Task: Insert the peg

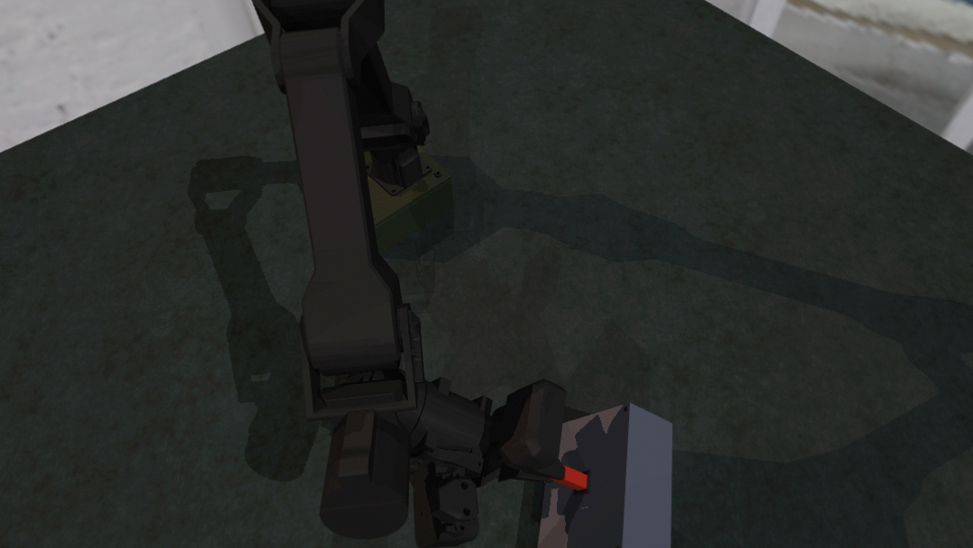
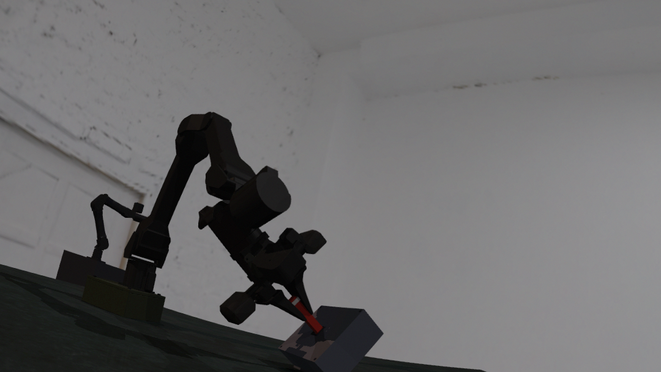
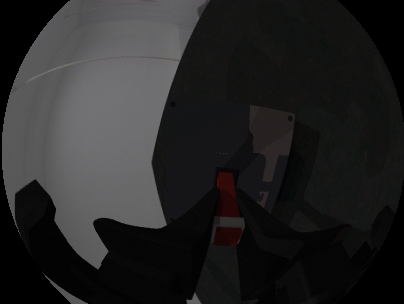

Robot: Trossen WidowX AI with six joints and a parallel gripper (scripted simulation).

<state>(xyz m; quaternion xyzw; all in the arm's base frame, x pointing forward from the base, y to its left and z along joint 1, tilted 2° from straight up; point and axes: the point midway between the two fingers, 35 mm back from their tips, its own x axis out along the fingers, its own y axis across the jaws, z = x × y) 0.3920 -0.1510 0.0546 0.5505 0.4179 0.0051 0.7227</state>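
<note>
Right now my gripper tip is 3 cm short of the sloped panel, 3 cm to the right of it and 3 cm above it. Also, from my gripper tip: red peg 1 cm behind, 1 cm to the right, 1 cm above.
</note>
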